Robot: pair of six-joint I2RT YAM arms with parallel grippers.
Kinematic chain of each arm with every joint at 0, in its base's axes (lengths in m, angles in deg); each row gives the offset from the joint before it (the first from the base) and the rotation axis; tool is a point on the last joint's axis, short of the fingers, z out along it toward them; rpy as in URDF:
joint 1: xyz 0 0 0.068 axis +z
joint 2: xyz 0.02 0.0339 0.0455 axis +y
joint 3: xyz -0.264 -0.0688 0 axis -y
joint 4: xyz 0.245 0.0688 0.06 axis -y
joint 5: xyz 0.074 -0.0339 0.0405 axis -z
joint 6: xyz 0.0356 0 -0.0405 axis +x
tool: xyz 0 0 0 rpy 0 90 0
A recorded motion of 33 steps. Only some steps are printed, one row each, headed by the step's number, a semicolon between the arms.
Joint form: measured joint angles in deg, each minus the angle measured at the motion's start. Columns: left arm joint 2, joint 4, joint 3, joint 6, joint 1, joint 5; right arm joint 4, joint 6, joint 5, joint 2, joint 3, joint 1.
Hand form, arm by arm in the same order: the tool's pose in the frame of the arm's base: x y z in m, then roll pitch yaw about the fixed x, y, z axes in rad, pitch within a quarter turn. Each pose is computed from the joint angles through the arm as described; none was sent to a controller.
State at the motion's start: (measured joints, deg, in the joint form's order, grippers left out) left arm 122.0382 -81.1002 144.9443 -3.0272 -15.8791 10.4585; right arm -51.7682 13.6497 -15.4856 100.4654 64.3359 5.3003
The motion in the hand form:
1: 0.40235 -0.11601 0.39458 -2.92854 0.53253 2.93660; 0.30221 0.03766 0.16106 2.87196 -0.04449 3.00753
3: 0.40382 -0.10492 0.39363 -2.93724 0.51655 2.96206; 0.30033 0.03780 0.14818 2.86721 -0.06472 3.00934
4: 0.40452 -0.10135 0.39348 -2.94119 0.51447 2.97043; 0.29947 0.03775 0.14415 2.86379 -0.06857 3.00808
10: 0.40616 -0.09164 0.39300 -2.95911 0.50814 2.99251; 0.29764 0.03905 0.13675 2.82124 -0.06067 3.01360
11: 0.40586 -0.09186 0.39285 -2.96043 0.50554 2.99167; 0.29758 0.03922 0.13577 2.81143 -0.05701 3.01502
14: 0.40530 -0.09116 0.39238 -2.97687 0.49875 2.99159; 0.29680 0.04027 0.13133 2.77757 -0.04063 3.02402
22: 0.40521 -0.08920 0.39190 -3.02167 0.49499 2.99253; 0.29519 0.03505 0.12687 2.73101 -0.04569 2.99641
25: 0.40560 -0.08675 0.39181 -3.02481 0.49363 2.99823; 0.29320 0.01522 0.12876 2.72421 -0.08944 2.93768
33: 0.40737 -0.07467 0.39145 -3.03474 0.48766 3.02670; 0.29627 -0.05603 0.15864 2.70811 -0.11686 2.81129
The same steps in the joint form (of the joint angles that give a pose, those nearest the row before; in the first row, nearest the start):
1: 0.00 -0.70 0.00 0.00 0.68 -0.02; 0.70 -0.18 -0.13 0.92 -0.81 0.00
3: 0.00 -1.64 0.00 0.00 2.16 -0.46; 2.56 -0.26 -0.66 2.21 -2.47 0.00
4: 0.00 -1.77 0.00 0.00 2.64 -0.68; 3.37 -0.20 -0.90 2.51 -3.12 -0.02
10: 0.00 -2.18 -0.01 0.00 3.91 -1.68; 6.29 -0.33 -3.17 2.69 -4.94 0.00
11: 0.00 -2.34 0.00 0.00 3.87 -1.75; 6.89 -0.39 -3.67 2.69 -5.22 -0.02
14: 0.00 -2.78 0.00 0.00 3.87 -2.67; 9.38 -0.76 -5.38 2.69 -6.51 0.00
22: 0.00 -3.13 0.00 0.00 3.91 -5.22; 11.26 -0.17 -8.02 2.69 -7.89 -1.27
25: 0.00 -3.21 0.00 0.00 4.24 -5.40; 8.17 -0.74 -8.94 2.69 -7.41 -5.20
33: 0.00 -3.59 0.00 0.00 5.88 -5.94; -3.82 -7.80 -9.86 2.69 0.20 -18.91

